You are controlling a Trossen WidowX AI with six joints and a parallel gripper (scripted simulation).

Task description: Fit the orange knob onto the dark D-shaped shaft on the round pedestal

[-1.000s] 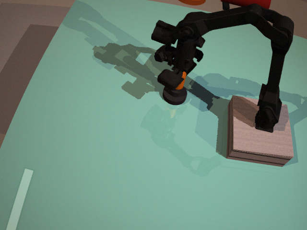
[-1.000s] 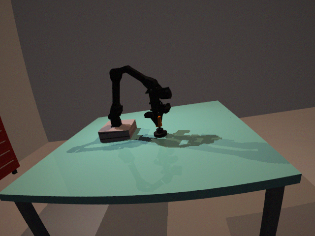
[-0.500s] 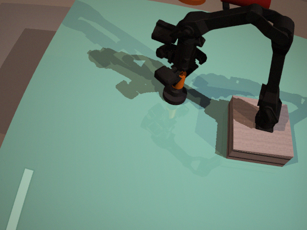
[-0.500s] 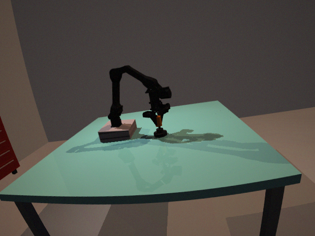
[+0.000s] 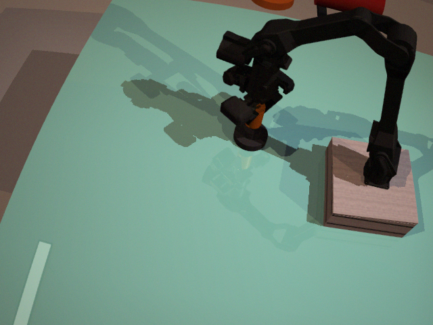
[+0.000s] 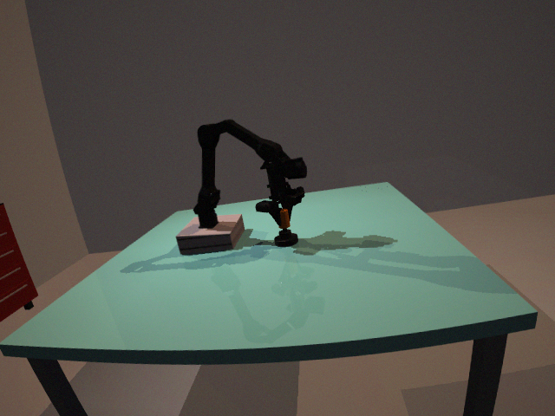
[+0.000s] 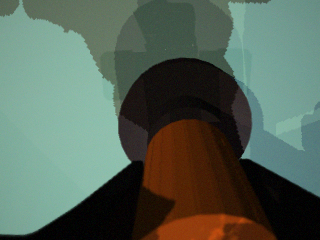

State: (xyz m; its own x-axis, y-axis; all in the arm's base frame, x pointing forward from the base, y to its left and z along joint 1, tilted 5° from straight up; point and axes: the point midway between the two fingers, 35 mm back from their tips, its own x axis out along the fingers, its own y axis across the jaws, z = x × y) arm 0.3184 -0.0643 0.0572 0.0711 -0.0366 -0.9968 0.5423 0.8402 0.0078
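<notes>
Now: the dark round pedestal 4 cm below my gripper tip. Round my gripper tip: orange knob (2 cm above).
</notes>
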